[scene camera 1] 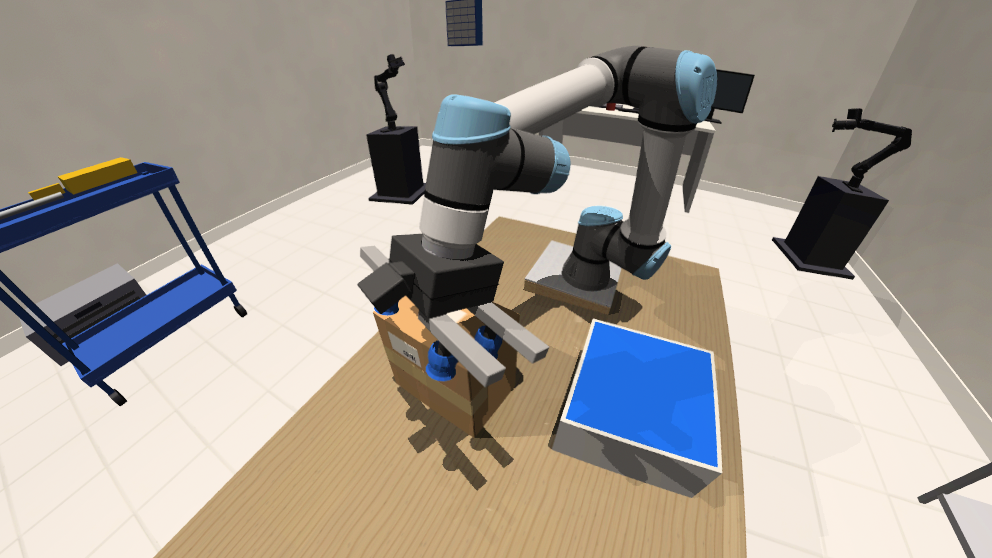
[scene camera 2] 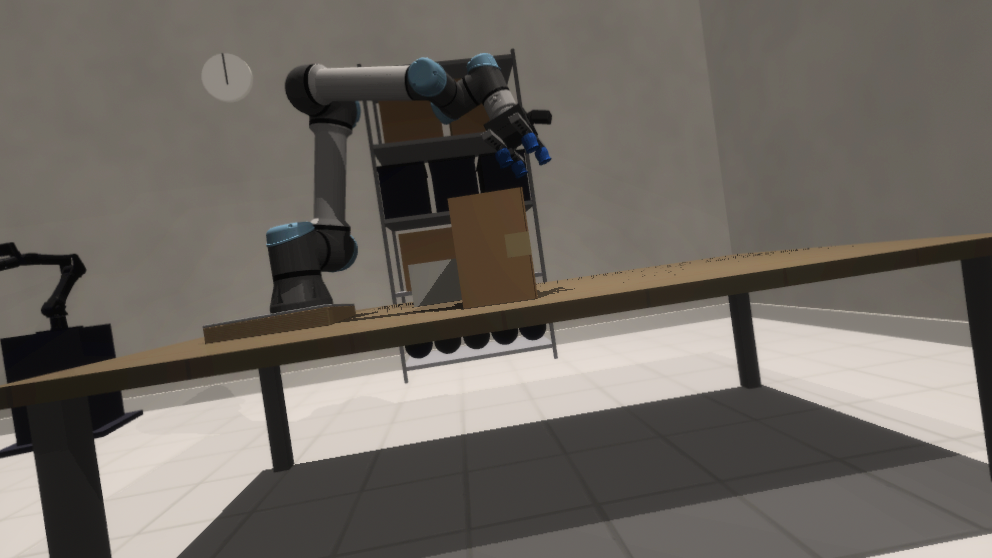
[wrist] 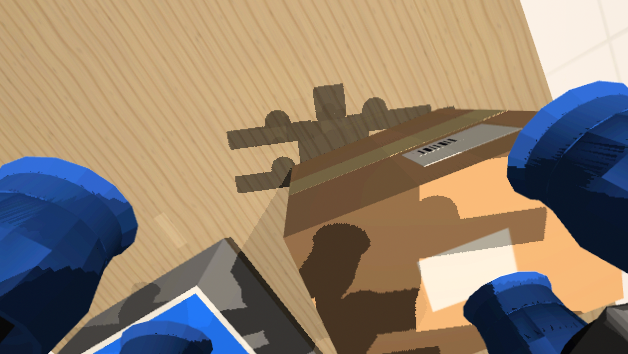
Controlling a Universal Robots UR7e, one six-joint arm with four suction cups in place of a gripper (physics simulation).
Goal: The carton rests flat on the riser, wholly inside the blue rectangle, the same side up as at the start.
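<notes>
The brown carton (scene camera 1: 416, 371) (scene camera 2: 489, 249) (wrist: 390, 260) stands upright on the wooden table, beside the riser. It has a tape band and a barcode label on one side and a pale label on top. The grey riser (scene camera 1: 624, 461) (scene camera 2: 430, 281) (wrist: 215, 265) bears the white-edged blue rectangle (scene camera 1: 645, 388) (wrist: 185, 310), with no carton on it. My gripper (scene camera 1: 437, 326) (scene camera 2: 524, 156) (wrist: 326, 253) is open, holding nothing. Its four blue cups hang tilted above the carton, with a gap showing in scene camera 2. One cup is hidden in scene camera 1.
The arm's base stands on a plate (scene camera 1: 548, 263) (scene camera 2: 277, 326) at the back of the table (scene camera 1: 332, 485) (scene camera 2: 659, 288) (wrist: 150, 75). A blue cart (scene camera 1: 159, 312) stands on the floor to the left. A shelf rack (scene camera 2: 382, 222) stands behind the table in scene camera 2.
</notes>
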